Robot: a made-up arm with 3 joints. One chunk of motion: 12 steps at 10 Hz.
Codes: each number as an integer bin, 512 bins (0 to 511) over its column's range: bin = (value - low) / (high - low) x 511, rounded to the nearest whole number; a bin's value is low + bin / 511 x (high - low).
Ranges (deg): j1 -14..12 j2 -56..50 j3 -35..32
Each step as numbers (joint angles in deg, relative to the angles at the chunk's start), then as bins.
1 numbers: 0.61 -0.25 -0.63
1 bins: 287 269 262
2 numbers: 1.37 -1.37 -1.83
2 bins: 302 263 253
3 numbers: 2.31 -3.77 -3.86
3 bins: 321 252 238
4 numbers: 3.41 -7.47 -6.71
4 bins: 342 234 216
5 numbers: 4.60 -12.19 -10.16
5 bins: 366 211 189
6 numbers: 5.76 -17.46 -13.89
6 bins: 388 186 161
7 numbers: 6.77 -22.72 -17.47
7 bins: 408 160 134
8 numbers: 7.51 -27.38 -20.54
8 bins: 423 138 110
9 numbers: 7.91 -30.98 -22.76
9 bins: 431 121 93
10 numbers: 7.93 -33.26 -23.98
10 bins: 431 110 84
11 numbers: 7.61 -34.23 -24.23
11 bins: 425 105 82
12 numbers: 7.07 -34.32 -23.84
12 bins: 414 105 85
